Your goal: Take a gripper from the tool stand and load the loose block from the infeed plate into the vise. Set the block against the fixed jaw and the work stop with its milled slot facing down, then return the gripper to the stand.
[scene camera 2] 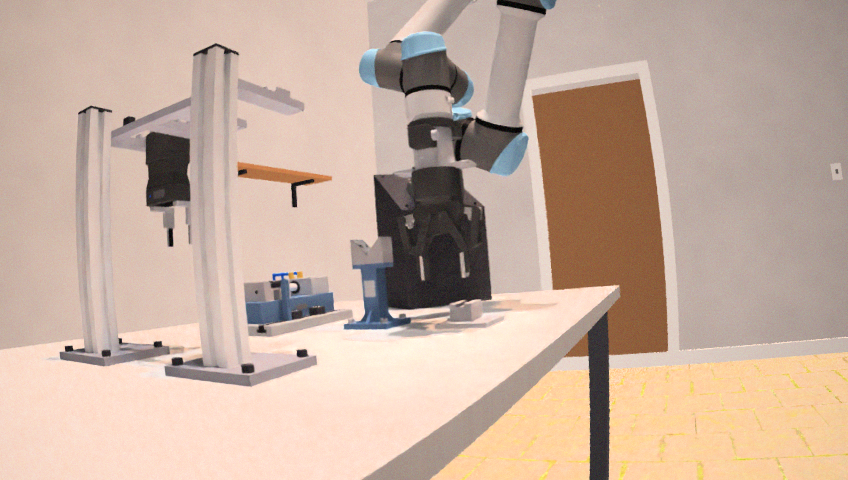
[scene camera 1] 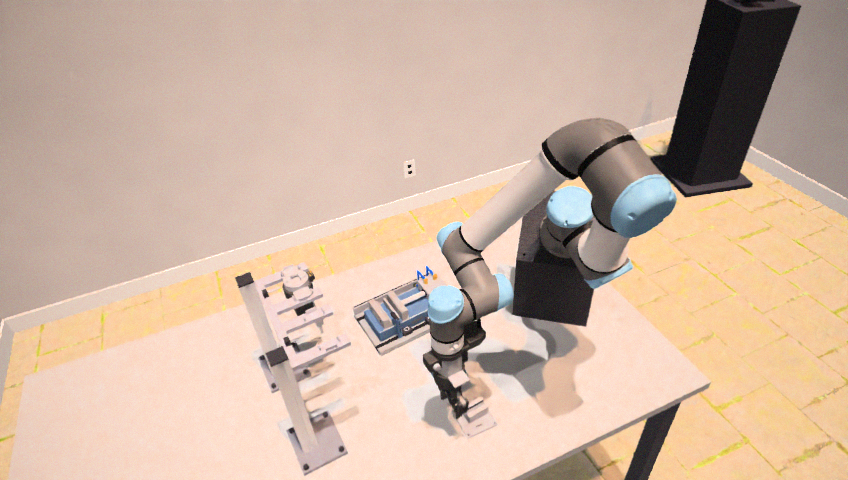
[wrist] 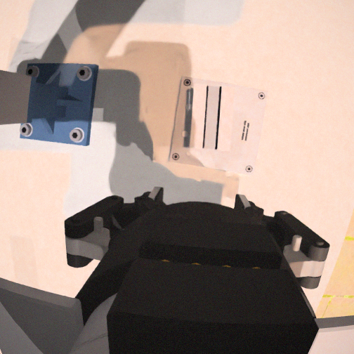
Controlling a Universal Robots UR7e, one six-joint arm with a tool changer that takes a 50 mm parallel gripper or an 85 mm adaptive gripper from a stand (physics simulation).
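Places are measured from the arm's base along level axes (x up, y ahead, z left), in centimetres.
Pixels of known places: hand at its tool point: [scene camera 2: 434,159].
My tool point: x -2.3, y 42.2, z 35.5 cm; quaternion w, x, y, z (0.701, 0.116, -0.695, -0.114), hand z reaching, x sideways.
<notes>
Behind a point stands the place of what it marks.
The adaptive gripper [scene camera 1: 457,411] [scene camera 2: 444,274] [wrist: 199,196] is on the arm, pointing down, open and empty. It hangs above the infeed side of the table, with its fingertips higher than the block and apart from it. The loose grey block [scene camera 1: 477,410] @(x -25.4, y 35.0, z 35.2 cm) [scene camera 2: 465,310] @(x -26.5, y 37.9, z 35.8 cm) [wrist: 212,117] sits on the infeed plate [scene camera 1: 470,430] @(x -28.4, y 37.8, z 38.7 cm) [scene camera 2: 493,321] @(x -28.6, y 36.0, z 39.8 cm) [wrist: 255,107], its milled slot facing up. In the wrist view the block lies ahead of the fingertips. The blue vise [scene camera 1: 374,325] @(x -23.3, y 58.6, z 1.7 cm) [scene camera 2: 321,304] @(x -25.4, y 38.2, z -2.0 cm) stands apart, partly hidden by the arm in scene camera 1. The tool stand [scene camera 1: 257,315] @(x -3.8, y 88.3, z 9.0 cm) [scene camera 2: 215,208] @(x -10.9, y 80.6, z 36.8 cm) holds the other gripper [scene camera 1: 297,284] [scene camera 2: 167,169].
A blue pedestal with a grey V-shaped top [scene camera 2: 376,291] @(x -22.7, y 41.3, z 19.0 cm) [wrist: 59,107] stands between the vise and the infeed plate; its top part is cut off in the wrist view. The table edge [scene camera 2: 505,380] @(x -29.3, y 66.9, z 62.0 cm) runs near the infeed plate. An orange shelf [scene camera 2: 285,173] is on the wall.
</notes>
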